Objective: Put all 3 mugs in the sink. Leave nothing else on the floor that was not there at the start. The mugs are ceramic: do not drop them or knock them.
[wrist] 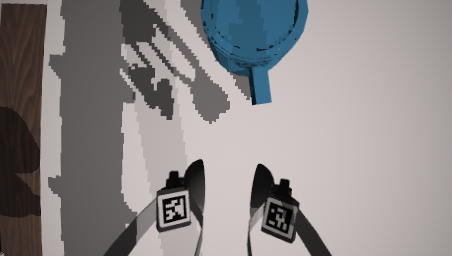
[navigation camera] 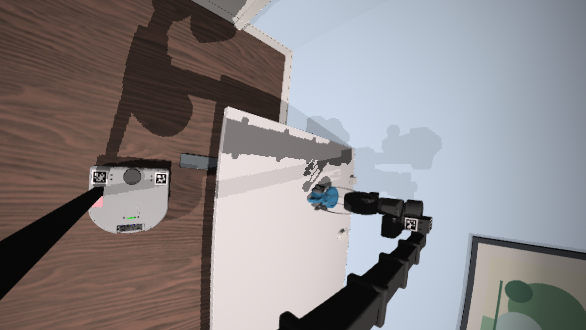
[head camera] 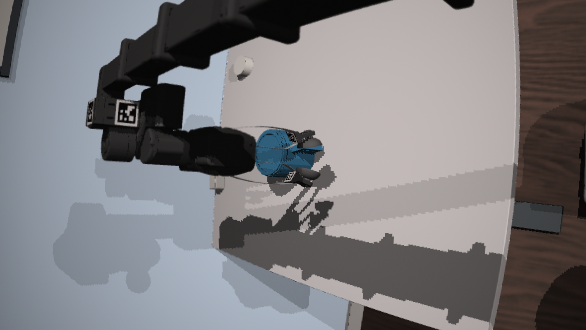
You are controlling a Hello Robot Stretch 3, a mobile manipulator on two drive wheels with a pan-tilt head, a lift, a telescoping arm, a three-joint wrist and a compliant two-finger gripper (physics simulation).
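Places are measured from the robot's base along level axes (x ahead, y left, z up), in millimetres.
Pixels of known places: gripper, fingertip midpoint: (wrist: 228, 179) (navigation camera: 312, 196) (head camera: 317, 159); robot's base at its link origin: (navigation camera: 132, 176).
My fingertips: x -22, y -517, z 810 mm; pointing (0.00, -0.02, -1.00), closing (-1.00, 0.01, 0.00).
Ahead of a thing's pixels: the offset from my fingertips to its top centre. Level surfaces: height alone.
A blue mug @[dx -16, dy -125, dz -9 mm] (head camera: 271, 154) (navigation camera: 330, 197) (wrist: 255, 30) is upright over the pale worktop @[dz -89 mm] (head camera: 400, 100) (navigation camera: 265, 225) (wrist: 380, 150). In the wrist view it is near the top edge, its handle pointing down the picture towards the fingers. My gripper (head camera: 311, 156) (navigation camera: 319, 197) (wrist: 228, 179) is partly open, with a gap between the fingertips. In the wrist view that gap is empty and the mug's body lies beyond the tips. In the head view the fingers overlap the handle side. Whether a finger touches the mug cannot be told. Other mugs and the sink do not show.
A small white cylinder @[dx -234, dy -346, dz -65 mm] (head camera: 243, 66) (navigation camera: 342, 233) and a small pale block @[dx +53, dy -429, dz -61 mm] (head camera: 217, 182) (navigation camera: 353, 179) are at the worktop's wall side. A grey bar (head camera: 537, 217) (navigation camera: 195, 161) juts from its front edge. My base (navigation camera: 130, 200) stands on the wooden floor. A framed picture (navigation camera: 520, 292) hangs on the wall.
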